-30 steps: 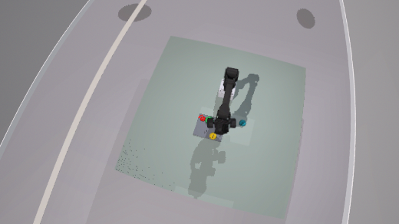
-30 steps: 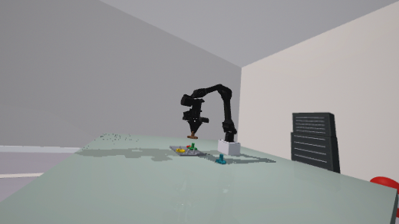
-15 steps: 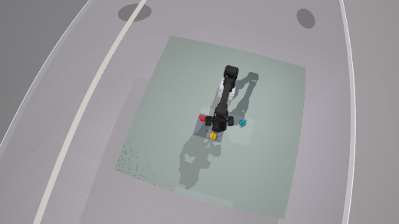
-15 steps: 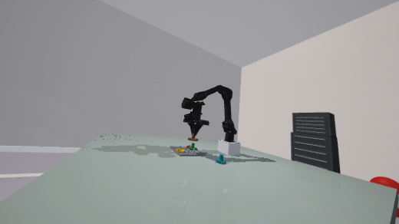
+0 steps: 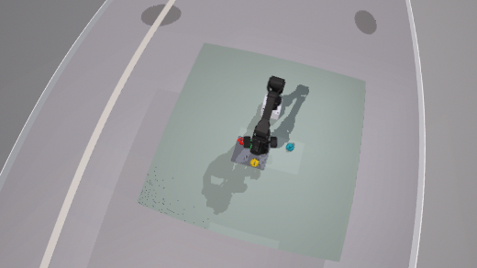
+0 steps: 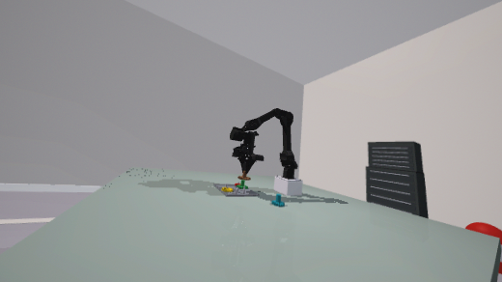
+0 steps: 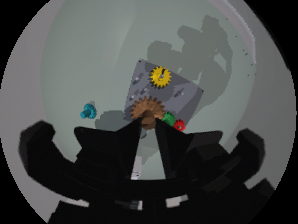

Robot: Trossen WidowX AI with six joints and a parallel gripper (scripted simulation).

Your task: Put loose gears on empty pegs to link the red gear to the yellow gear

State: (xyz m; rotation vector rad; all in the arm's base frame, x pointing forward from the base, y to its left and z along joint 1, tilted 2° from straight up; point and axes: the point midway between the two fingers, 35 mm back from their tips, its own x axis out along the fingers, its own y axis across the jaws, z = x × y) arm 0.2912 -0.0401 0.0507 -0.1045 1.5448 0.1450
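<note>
The teal gear is 19 cm to the left of my gripper tip, 8 cm below it and 6 cm behind it. From my gripper tip the other things lie so: brown gear: 1 cm below; then yellow gear: 8 cm below, 8 cm ahead, 2 cm to the right; then green gear: 7 cm below, 6 cm to the right, 4 cm behind.
</note>
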